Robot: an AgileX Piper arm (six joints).
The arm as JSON. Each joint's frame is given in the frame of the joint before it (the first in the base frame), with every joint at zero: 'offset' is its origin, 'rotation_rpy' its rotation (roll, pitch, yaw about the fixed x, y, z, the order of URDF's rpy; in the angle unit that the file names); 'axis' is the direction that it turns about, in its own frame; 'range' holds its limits. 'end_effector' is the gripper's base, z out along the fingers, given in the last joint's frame.
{
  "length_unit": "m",
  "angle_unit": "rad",
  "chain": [
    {
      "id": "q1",
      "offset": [
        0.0,
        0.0,
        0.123
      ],
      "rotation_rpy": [
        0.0,
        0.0,
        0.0
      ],
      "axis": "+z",
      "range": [
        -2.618,
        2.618
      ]
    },
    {
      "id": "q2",
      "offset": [
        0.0,
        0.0,
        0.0
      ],
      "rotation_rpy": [
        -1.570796,
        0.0,
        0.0
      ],
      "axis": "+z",
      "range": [
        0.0,
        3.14
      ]
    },
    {
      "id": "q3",
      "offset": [
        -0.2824,
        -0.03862,
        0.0
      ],
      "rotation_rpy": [
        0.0,
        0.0,
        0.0
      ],
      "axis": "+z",
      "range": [
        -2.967,
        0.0
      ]
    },
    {
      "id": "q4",
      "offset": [
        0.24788,
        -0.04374,
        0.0
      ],
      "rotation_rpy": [
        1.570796,
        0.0,
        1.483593
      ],
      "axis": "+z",
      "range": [
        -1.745,
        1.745
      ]
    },
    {
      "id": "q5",
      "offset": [
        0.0,
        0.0,
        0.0
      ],
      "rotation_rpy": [
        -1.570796,
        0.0,
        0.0
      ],
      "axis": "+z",
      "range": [
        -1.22,
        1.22
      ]
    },
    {
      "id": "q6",
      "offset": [
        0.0,
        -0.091,
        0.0
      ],
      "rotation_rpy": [
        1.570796,
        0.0,
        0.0
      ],
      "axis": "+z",
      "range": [
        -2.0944,
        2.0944
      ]
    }
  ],
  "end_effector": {
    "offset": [
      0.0,
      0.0,
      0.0
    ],
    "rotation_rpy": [
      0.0,
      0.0,
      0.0
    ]
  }
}
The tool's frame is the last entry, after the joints.
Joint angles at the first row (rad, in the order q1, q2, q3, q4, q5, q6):
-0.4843 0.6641 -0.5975 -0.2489 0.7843 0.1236
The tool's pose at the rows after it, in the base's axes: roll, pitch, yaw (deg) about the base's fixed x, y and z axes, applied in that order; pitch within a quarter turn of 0, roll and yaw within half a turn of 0; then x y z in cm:
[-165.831 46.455 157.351 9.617 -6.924 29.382]
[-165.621 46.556 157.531 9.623 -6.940 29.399]
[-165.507 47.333 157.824 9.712 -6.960 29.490]
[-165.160 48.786 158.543 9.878 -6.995 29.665]
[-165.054 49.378 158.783 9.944 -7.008 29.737]
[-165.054 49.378 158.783 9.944 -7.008 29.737]
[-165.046 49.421 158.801 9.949 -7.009 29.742]
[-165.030 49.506 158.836 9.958 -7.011 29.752]
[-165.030 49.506 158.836 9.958 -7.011 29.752]
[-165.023 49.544 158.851 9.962 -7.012 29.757]
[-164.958 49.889 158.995 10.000 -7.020 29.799]
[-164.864 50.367 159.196 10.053 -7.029 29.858]
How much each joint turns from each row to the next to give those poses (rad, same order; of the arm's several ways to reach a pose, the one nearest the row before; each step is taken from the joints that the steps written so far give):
0.0000 0.0000 0.0000 -0.0108 0.0000 0.0000
0.0000 0.0000 0.0000 -0.0023 -0.0021 -0.0001
0.0000 0.0000 0.0000 0.0001 -0.0141 0.0000
0.0000 0.0000 0.0000 -0.0001 -0.0268 -0.0016
0.0001 0.0000 0.0000 -0.0001 -0.0107 0.0001
0.0000 0.0000 0.0000 0.0000 0.0000 0.0000
0.0000 0.0000 0.0000 0.0000 -0.0008 0.0000
-0.0001 0.0000 0.0000 0.0001 -0.0016 -0.0001
0.0000 0.0000 0.0000 0.0000 0.0000 0.0000
0.0000 0.0000 0.0000 0.0000 -0.0007 0.0000
-0.0001 0.0000 0.0000 0.0002 -0.0063 -0.0002
0.0002 0.0000 0.0000 -0.0003 -0.0086 0.0003

